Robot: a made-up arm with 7 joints.
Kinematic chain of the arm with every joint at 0, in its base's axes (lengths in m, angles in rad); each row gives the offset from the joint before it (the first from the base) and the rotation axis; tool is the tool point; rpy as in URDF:
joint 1: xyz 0 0 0.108 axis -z
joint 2: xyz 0 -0.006 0.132 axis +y
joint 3: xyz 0 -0.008 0.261 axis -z
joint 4: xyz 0 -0.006 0.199 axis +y
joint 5: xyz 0 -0.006 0.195 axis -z
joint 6: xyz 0 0 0.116 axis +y
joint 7: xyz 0 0 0.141 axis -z
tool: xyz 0 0 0 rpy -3.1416 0 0
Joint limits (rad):
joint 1: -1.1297..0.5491
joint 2: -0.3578..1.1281
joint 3: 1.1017..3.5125
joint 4: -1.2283..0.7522
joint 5: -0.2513..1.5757
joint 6: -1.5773..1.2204
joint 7: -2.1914..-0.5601
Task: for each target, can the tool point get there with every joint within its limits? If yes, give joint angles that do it. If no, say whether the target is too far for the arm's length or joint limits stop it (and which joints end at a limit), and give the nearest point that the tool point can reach.
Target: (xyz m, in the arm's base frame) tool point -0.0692 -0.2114 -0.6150
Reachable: no: joint limits stop it (at a limit: joint 1, joint 2, joint 4) | nearest point 0.4167 -0.3771 0.1100 | short by 0.888 m
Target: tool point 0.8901 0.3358 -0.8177
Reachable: no: too far | nearest point 0.6334 0.2390 0.0820 | short by 0.941 m
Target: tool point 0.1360 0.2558 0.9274
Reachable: yes | joints -0.0588 -0.0505 1.8671 -0.7837 1.0764 -1.1419 -1.4267
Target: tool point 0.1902 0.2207 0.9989
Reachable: yes | joints 0.1557 0.0191 2.2337 -0.9926 0.3987 0.8002 -1.1827
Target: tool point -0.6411 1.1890 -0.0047
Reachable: no: too far | nearest point -0.0795 0.7035 0.3065 | short by 0.805 m
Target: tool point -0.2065 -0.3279 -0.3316
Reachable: no: joint limits stop it (at a limit: joint 1, joint 2, joint 3, joint 4) | nearest point 0.3711 -0.4064 0.1422 | short by 0.751 m
